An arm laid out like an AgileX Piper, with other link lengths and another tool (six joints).
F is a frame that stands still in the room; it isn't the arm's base.
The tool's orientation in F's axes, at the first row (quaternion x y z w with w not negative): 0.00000 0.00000 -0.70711 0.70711
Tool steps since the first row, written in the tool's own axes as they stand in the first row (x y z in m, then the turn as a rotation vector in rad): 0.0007 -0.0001 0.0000 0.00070 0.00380 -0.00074; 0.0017 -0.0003 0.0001 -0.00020 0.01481 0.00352; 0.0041 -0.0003 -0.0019 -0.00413 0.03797 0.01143; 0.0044 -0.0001 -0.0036 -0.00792 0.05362 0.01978; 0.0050 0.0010 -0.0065 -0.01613 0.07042 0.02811; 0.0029 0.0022 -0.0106 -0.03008 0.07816 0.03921; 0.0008 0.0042 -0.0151 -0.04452 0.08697 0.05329; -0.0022 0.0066 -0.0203 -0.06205 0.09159 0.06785; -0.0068 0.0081 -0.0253 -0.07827 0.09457 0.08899; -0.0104 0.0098 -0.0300 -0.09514 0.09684 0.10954; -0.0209 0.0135 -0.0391 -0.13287 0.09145 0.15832; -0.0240 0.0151 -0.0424 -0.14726 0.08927 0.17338; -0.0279 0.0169 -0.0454 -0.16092 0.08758 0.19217
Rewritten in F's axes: -0.0001 -0.0007 0.0000 0.00380 -0.00070 -0.00074; -0.0003 -0.0017 0.0001 0.01481 0.00020 0.00352; -0.0003 -0.0041 -0.0019 0.03797 0.00413 0.01143; -0.0001 -0.0044 -0.0036 0.05362 0.00792 0.01978; 0.0010 -0.0050 -0.0065 0.07042 0.01613 0.02811; 0.0022 -0.0029 -0.0106 0.07816 0.03008 0.03921; 0.0042 -0.0008 -0.0151 0.08697 0.04452 0.05329; 0.0066 0.0022 -0.0203 0.09159 0.06205 0.06785; 0.0081 0.0068 -0.0253 0.09457 0.07827 0.08899; 0.0098 0.0104 -0.0300 0.09684 0.09514 0.10954; 0.0135 0.0209 -0.0391 0.09145 0.13287 0.15832; 0.0151 0.0240 -0.0424 0.08927 0.14726 0.17338; 0.0169 0.0279 -0.0454 0.08758 0.16092 0.19217
